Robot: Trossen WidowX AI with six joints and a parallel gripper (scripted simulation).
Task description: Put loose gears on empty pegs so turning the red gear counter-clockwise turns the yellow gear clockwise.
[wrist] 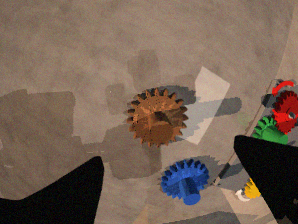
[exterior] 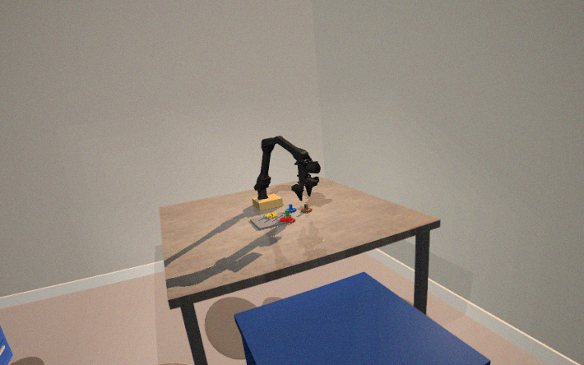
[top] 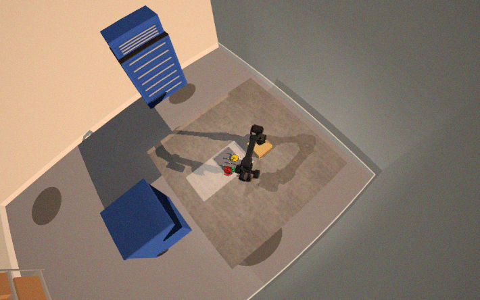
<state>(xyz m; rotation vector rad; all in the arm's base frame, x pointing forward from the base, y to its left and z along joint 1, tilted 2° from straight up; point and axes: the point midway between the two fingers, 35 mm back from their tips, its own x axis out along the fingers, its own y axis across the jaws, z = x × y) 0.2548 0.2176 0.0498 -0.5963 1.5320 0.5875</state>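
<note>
The brown gear lies 60 mm below my gripper tip. From my gripper tip the other things lie so: red gear: 110 mm ahead, 150 mm to the right, 60 mm below; green gear: 70 mm ahead, 130 mm to the right, 50 mm below; blue gear: 50 mm behind, 80 mm to the right, 60 mm below.
</note>
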